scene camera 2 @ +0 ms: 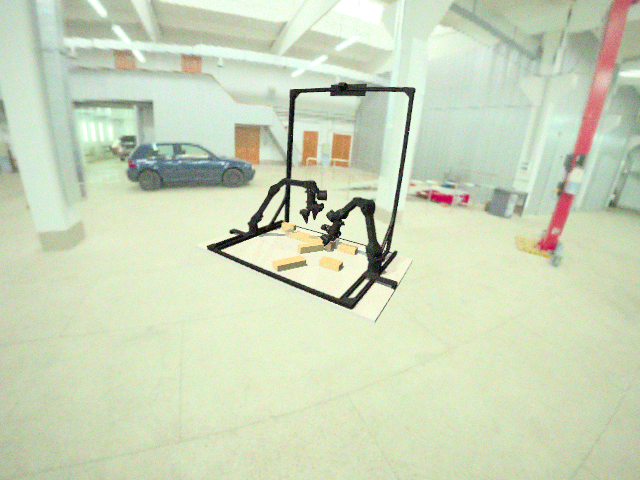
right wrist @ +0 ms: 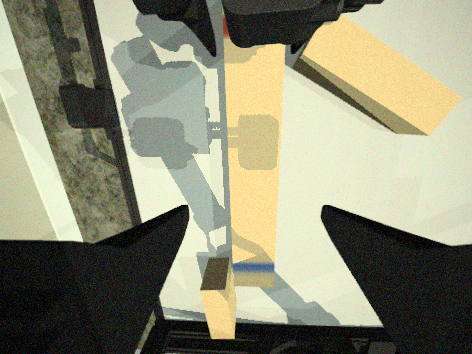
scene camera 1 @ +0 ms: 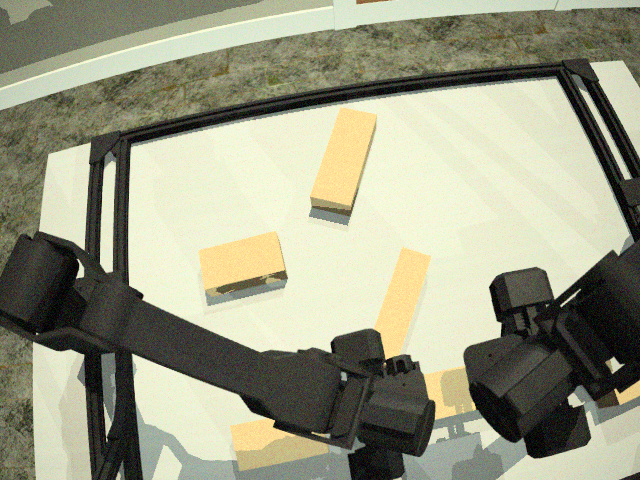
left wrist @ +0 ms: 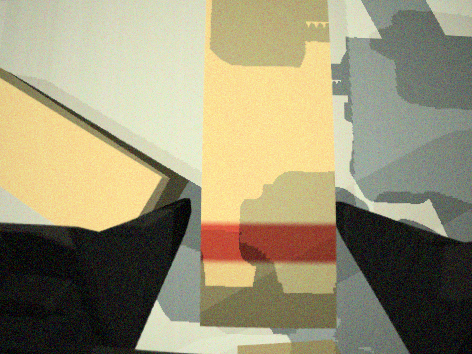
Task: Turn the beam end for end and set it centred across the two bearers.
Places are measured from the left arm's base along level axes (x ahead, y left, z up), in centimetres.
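Pixels of known places: left gripper, fingertip midpoint: (scene camera 2: 326, 245) (right wrist: 253, 52) (left wrist: 261, 206); right gripper, fingertip midpoint: (scene camera 2: 310, 221) (right wrist: 254, 211); left arm's base, link origin: (scene camera 2: 373, 270); right arm's base, link origin: (scene camera 2: 253, 232) (right wrist: 340, 349).
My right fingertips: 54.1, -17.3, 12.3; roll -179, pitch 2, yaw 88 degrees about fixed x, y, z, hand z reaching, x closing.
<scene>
For each thing: its top centre in the pictures, then the offset to it from my right fingertips, as dx, dy, dz.
- long tan beam, top centre: (right wrist: 253, 171) (scene camera 1: 488, 383) (scene camera 2: 309, 236) +0.0, +0.4, -10.4
- narrow tan block, top centre: (scene camera 1: 399, 305) (right wrist: 384, 75) (scene camera 2: 311, 244) -9.9, +13.6, -9.8
The long tan beam (scene camera 1: 449, 391) (left wrist: 270, 125) (right wrist: 254, 200) lies low and level. Its red band (left wrist: 220, 242) shows at one end in the left wrist view, its blue band (right wrist: 254, 267) at the other in the right wrist view. My left gripper (left wrist: 261, 206) (right wrist: 253, 52) is open, its fingers on either side of the beam near the red end. My right gripper (right wrist: 254, 211) (scene camera 2: 310, 215) is open above the beam, towards the blue end. Two tan blocks, one (scene camera 1: 242, 263) at centre left and one (scene camera 1: 343, 160) at the upper centre, stand apart; which blocks are the bearers I cannot tell.
A narrow tan block (scene camera 1: 404, 289) (left wrist: 75, 155) (right wrist: 380, 75) lies slanted beside the beam. Another block (scene camera 1: 258, 441) (left wrist: 285, 347) lies beyond the red end. A block (right wrist: 220, 312) stands near the blue end. A black frame (scene camera 1: 336, 96) borders the work area.
</scene>
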